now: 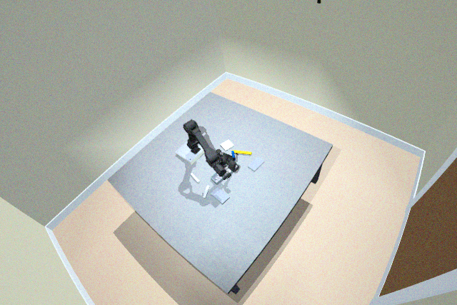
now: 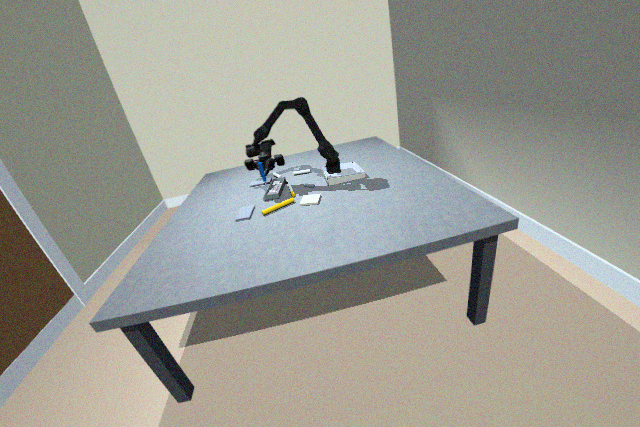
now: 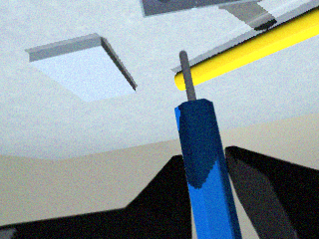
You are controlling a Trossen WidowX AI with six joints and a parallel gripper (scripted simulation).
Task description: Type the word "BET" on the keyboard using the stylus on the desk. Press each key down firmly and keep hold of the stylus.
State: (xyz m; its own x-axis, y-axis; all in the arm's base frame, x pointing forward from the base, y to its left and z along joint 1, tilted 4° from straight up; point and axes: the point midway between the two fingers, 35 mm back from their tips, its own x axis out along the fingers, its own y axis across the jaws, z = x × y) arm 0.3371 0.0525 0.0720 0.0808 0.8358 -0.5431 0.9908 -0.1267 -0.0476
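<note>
Now: gripper tip 13 cm to the right of the yellow marker, 11 cm above it and 5 cm past it. Also, from my gripper tip: grey stylus tip 5 cm below; then stylus 1 cm below; then flat grey pad 11 cm to the left, 11 cm below, 10 cm ahead.
</note>
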